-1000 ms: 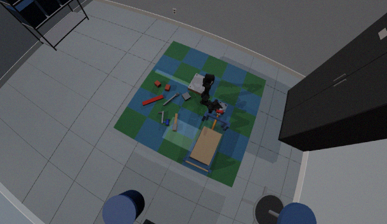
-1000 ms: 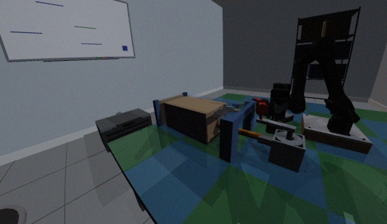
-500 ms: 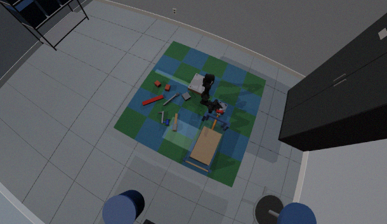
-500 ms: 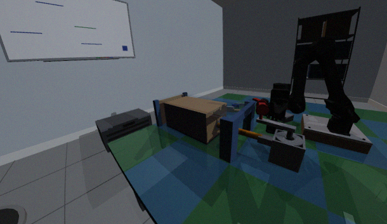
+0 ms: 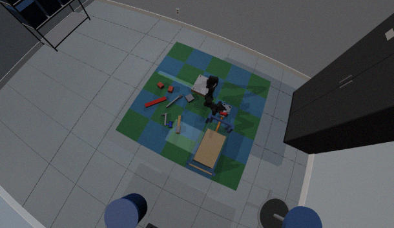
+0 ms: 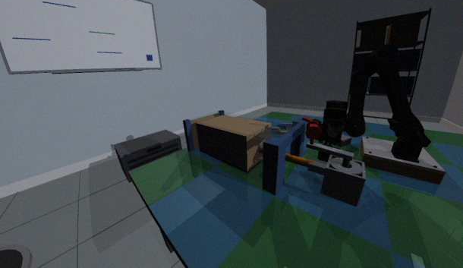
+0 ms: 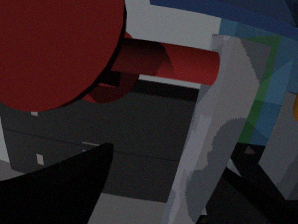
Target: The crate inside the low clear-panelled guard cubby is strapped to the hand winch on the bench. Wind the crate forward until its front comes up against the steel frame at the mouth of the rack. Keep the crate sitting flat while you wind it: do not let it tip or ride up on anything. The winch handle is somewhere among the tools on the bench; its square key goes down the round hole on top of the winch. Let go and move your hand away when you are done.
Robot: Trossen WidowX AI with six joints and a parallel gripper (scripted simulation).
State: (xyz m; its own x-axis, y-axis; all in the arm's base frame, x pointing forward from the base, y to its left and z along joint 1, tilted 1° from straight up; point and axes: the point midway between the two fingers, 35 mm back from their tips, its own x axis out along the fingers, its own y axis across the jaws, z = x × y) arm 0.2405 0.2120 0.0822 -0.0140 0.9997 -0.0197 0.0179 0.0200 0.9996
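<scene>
The grey crank arm is 10 mm to the right of my gripper tip, 10 mm below it and 10 mm ahead of it. Round my gripper tip: red knob 50 mm ahead, 20 mm to the right, 20 mm above; then blue steel frame 110 mm ahead, 30 mm below, 10 mm to the right; then grey winch 110 mm below, 60 mm behind, 10 mm to the right.
</scene>
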